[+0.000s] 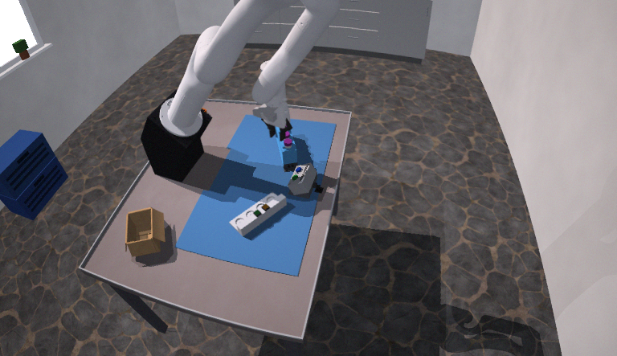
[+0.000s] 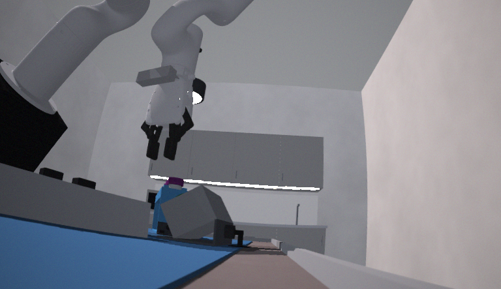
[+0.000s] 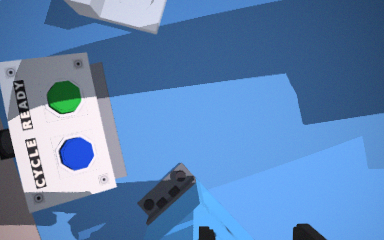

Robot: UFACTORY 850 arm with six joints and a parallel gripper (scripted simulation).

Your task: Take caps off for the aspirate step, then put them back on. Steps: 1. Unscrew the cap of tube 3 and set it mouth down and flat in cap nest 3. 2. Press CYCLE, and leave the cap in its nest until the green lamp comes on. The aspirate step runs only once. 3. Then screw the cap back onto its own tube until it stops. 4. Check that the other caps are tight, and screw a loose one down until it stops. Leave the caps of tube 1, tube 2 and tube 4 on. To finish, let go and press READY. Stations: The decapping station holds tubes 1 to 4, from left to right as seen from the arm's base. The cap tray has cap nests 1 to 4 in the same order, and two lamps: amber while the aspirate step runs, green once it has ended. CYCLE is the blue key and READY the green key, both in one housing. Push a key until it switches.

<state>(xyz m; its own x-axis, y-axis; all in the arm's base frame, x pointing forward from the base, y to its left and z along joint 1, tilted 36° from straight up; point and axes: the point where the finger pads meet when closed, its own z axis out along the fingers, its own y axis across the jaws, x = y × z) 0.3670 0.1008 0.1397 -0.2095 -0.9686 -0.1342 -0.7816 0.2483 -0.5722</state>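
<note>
Right now my hand is 70 mm to the right of the magenta cap, 60 mm above it and 10 mm short of it. From my hand the other things lie so: grey key housing (120 mm below, 120 mm ahead, 90 mm to the right); blue key (110 mm below, 100 mm ahead, 70 mm to the right); green key (120 mm to the right, 110 mm below, 100 mm ahead).
</note>
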